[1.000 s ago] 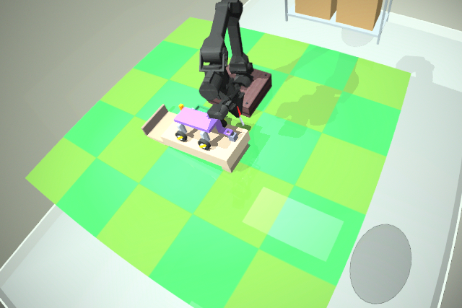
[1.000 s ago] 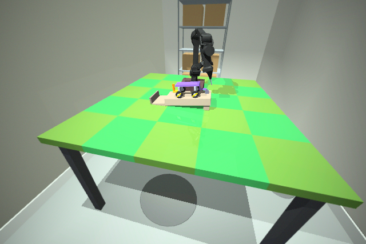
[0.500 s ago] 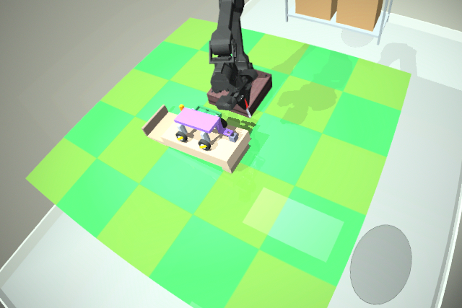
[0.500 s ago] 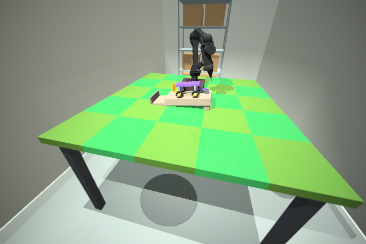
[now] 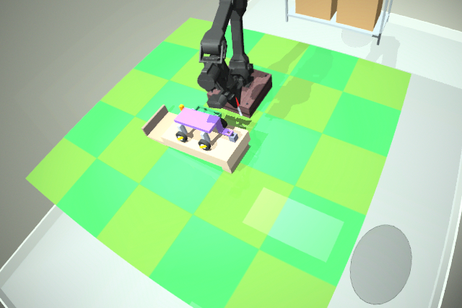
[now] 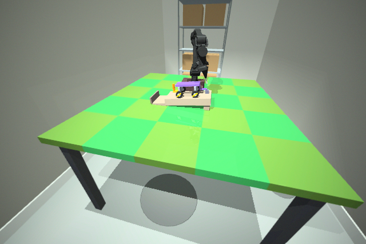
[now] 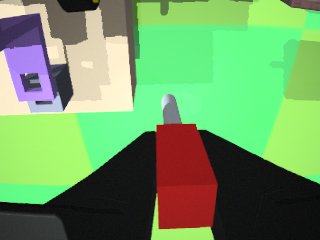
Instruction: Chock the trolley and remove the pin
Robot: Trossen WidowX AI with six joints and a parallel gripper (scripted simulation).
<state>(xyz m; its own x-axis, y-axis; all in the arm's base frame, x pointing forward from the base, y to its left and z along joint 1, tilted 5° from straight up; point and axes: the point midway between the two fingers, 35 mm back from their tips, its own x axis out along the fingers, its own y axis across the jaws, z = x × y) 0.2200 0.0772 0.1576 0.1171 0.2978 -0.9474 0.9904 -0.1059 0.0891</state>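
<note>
Right now my gripper tip is 120 mm to the left of the purple trolley, 90 mm short of it and 60 mm above it. Round my gripper tip: raised end wall: 380 mm to the right, 150 mm below, 60 mm ahead; beige ramp: 130 mm below, 110 mm to the right, 90 mm ahead; stop pin: right at my gripper tip.
</note>
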